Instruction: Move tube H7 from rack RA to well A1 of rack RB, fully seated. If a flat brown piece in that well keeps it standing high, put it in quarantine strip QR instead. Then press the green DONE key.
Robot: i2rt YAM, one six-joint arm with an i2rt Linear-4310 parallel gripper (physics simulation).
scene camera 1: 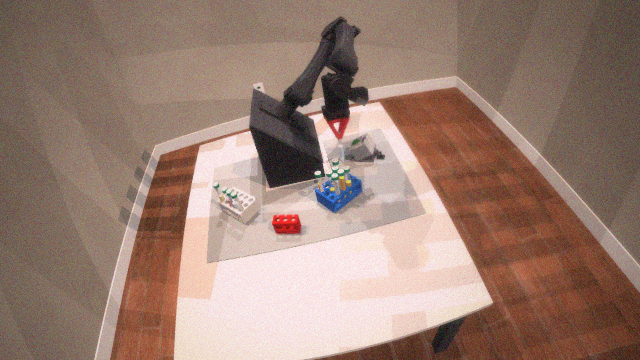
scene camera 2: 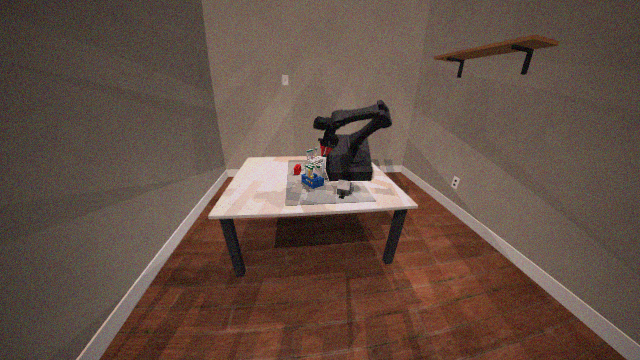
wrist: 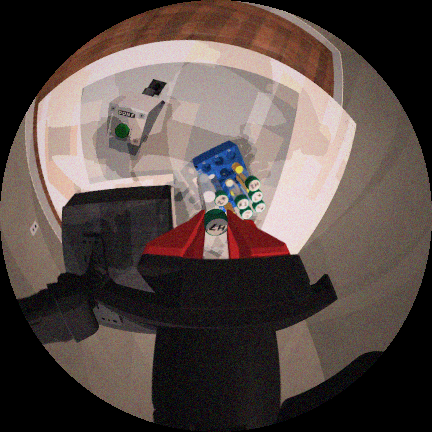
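Seen in the pictures: gripper, fingertip midpoint: (scene camera 1: pixel 339 137) (scene camera 2: pixel 323 157) (wrist: pixel 215 215); arm's base at its link origin: (scene camera 1: pixel 280 115) (scene camera 2: pixel 352 149) (wrist: pixel 98 283).
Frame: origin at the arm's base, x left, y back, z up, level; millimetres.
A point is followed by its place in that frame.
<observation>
My gripper (scene camera 1: pixel 339 137) @(x 177, y -230, z 5 mm) (scene camera 2: pixel 326 153) @(x 177, y -230, z 5 mm) (wrist: pixel 215 215) @(x 177, y -230, z 5 mm) is shut on tube H7 (scene camera 1: pixel 341 150) @(x 178, y -238, z -40 mm) (wrist: pixel 216 223) @(x 181, y -227, z 21 mm), gripping it at its green cap marked H7. The clear tube hangs upright, raised over the back side of the blue rack (scene camera 1: pixel 327 202) @(x 99, y -338, z -152 mm) (scene camera 2: pixel 312 183) (wrist: pixel 228 147) @(x 213, y -280, z -138 mm), which I take for RA. Several green-capped tubes stand in that rack. A white rack (scene camera 1: pixel 248 216) @(x -169, y -311, z -167 mm), seemingly RB, stands at the left in scene view 1 with several tubes; its well A1 cannot be made out. A small red rack (scene camera 1: pixel 287 229) @(x -41, y -399, z -171 mm) (scene camera 2: pixel 297 169) @(x 2, y -389, z -142 mm), seemingly QR, lies between. The green DONE key (wrist: pixel 122 131) @(x 247, y -104, z -114 mm) (scene camera 1: pixel 356 142) @(x 250, y -111, z -114 mm) is on a grey box.
The grey box (scene camera 1: pixel 368 151) @(x 283, y -153, z -133 mm) (scene camera 2: pixel 344 186) @(x 305, y -119, z -130 mm) (wrist: pixel 145 107) @(x 280, y -142, z -109 mm) stands beyond the blue rack, with a small dark part beside it. The arm's large black base (scene camera 1: pixel 292 160) @(x 14, y -174, z -85 mm) (scene camera 2: pixel 350 167) @(x 95, y -33, z -97 mm) (wrist: pixel 120 220) @(x 91, y -77, z -94 mm) stands close to the blue rack. A grey mat (scene camera 1: pixel 390 200) @(x 300, y -363, z -184 mm) lies under the racks.
</observation>
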